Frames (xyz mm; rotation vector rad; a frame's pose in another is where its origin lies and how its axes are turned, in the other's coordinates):
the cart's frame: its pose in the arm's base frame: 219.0 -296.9 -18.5 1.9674 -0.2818 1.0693
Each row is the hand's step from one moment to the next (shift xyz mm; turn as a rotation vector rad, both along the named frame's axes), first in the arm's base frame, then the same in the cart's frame.
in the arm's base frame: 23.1 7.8 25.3 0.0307 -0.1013 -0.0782
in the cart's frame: 35.0 -2.7 0.6 -0.0608 -0.0003 0.1167
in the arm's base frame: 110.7 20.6 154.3 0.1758 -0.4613 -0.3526
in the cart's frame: 190.2 16.4 6.9 -0.2522 -0.0190 0.5514
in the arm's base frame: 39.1 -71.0 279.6 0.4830 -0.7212 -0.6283
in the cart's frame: 226.0 183.5 2.8 -0.3272 -0.1875 1.0030
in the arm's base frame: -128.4 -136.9 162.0 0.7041 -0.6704 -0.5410
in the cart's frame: 21.1 246.8 -11.9 -0.1159 -0.2883 1.0683
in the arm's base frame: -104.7 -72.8 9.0 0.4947 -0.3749 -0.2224
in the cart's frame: -70.4 106.5 -6.8 0.0584 -0.1699 0.6344
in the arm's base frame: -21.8 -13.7 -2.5 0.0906 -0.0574 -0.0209
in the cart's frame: -17.8 18.8 -1.4 0.0281 -0.0265 0.1022
